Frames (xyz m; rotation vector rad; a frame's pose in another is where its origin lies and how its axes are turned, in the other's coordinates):
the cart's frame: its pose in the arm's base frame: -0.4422 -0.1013 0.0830 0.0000 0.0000 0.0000
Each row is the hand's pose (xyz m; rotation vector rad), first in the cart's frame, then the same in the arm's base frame.
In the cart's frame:
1: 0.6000 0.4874 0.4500 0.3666 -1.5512 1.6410
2: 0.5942 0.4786 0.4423 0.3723 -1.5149 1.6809
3: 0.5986 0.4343 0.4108 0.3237 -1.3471 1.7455
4: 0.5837 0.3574 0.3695 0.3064 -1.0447 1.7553
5: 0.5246 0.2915 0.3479 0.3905 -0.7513 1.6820
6: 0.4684 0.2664 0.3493 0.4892 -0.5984 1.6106
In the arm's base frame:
1: 0.1578 0.3861 0.5330 0.3666 -1.5512 1.6410
2: 0.1520 0.3773 0.5253 0.3723 -1.5149 1.6809
3: 0.1564 0.3330 0.4938 0.3237 -1.3471 1.7455
4: 0.1415 0.2561 0.4525 0.3064 -1.0447 1.7553
5: 0.0824 0.1902 0.4309 0.3905 -0.7513 1.6820
6: 0.0262 0.1651 0.4323 0.4892 -0.5984 1.6106

